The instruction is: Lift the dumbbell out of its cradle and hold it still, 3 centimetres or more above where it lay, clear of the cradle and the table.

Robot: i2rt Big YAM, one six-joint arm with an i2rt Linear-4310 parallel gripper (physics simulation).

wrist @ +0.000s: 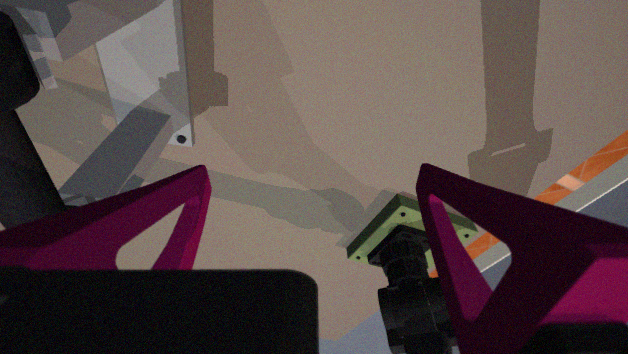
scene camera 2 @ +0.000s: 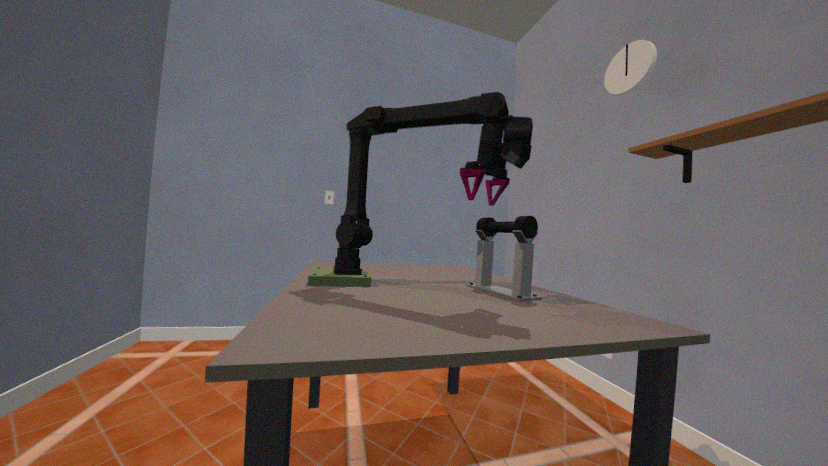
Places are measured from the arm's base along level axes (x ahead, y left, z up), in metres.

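Where they show: gripper, fingertip midpoint: [wrist: 313, 176] [scene camera 2: 481, 202]; arm's base at its link origin: [wrist: 399, 246] [scene camera 2: 347, 272].
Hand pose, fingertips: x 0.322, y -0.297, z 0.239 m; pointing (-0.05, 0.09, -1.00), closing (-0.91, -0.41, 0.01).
Observation:
Each offset is from my fingertips to the top centre of the thing. Level surfaces: height alone.
The black dumbbell {dx +0.168, dy +0.123, dz -0.016 m} [scene camera 2: 505, 226] [wrist: 25, 170] lies level across the two upright posts of the grey cradle {dx +0.168, dy +0.123, dz -0.063 m} [scene camera 2: 523, 270] [wrist: 150, 60], which stands on the table. In the wrist view the dumbbell is at the far left edge, with one head and the handle partly showing; the rest is cut off or hidden behind the left finger and the black gripper body. My gripper [scene camera 2: 481, 201] [wrist: 313, 176], with magenta fingers, is open and empty. It points down, above the dumbbell's height and towards its left head in the scene view. The dumbbell is outside the gap between the fingers.
The arm's green base plate [scene camera 2: 339, 280] [wrist: 375, 227] is bolted to the left part of the table {dz -0.268 m} [scene camera 2: 359, 341] [wrist: 380, 90]. The arm reaches over from it. A wooden wall shelf [scene camera 2: 730, 128] and a round clock [scene camera 2: 630, 66] are on the right wall.

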